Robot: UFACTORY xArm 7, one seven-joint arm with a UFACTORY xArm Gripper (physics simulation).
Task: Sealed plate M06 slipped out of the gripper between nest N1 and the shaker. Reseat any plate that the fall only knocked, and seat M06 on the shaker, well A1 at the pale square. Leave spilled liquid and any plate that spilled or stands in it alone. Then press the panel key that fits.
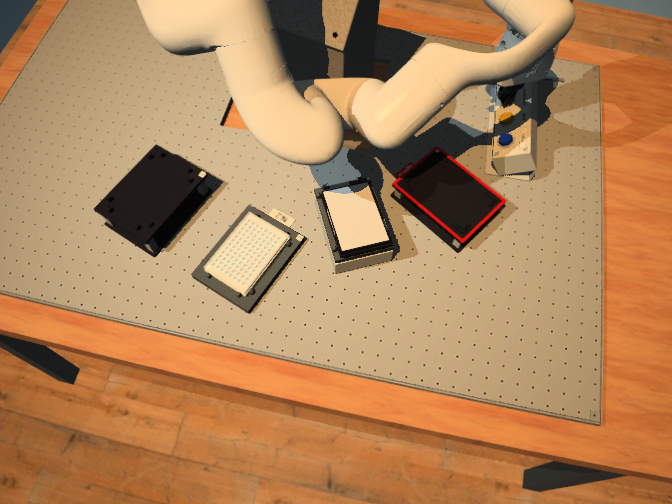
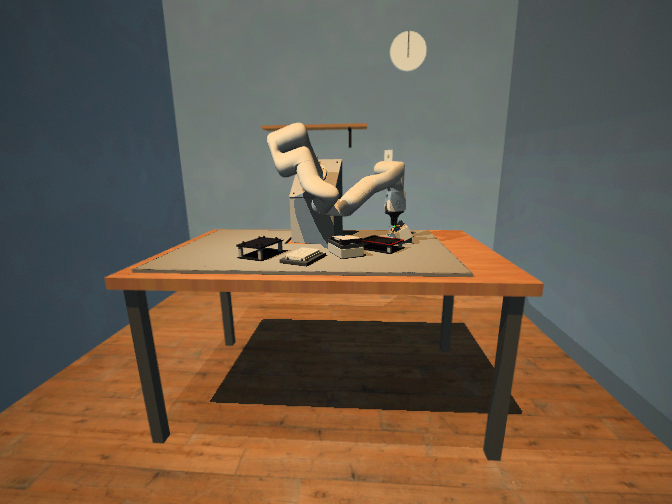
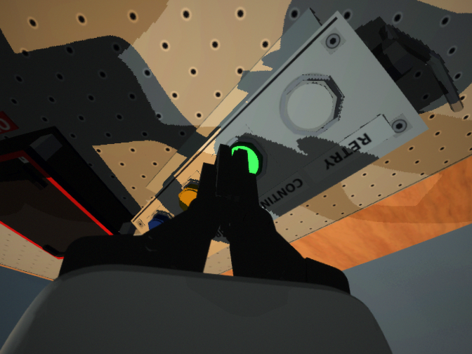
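Observation:
My gripper [image 1: 506, 97] [image 2: 394, 230] [image 3: 227, 164] is shut and empty, its fingertips at the green key [image 3: 253, 163] on the key panel [image 1: 515, 159] [image 3: 367, 90]. The green key is lit bright; whether the tips touch it is hard to tell. A pale, smooth-topped plate [image 1: 358, 219] [image 2: 346, 237] lies level in the black frame of the box-shaped shaker [image 1: 364, 262] [image 2: 347, 251]. Its label cannot be read, and no pale square shows there. A white welled plate [image 1: 246, 252] [image 2: 302, 254] sits on nest N2 [image 1: 271, 276]. No spilled liquid can be made out.
A raised black platform [image 1: 151, 195] [image 2: 262, 243] stands at the left. A red-rimmed raised platform [image 1: 484, 221] [image 3: 80, 204] stands between shaker and panel. The panel also has an orange key [image 1: 505, 118] [image 3: 188, 198], a blue key [image 1: 505, 139] [image 3: 159, 220] and a white key [image 3: 311, 107] by RETRY.

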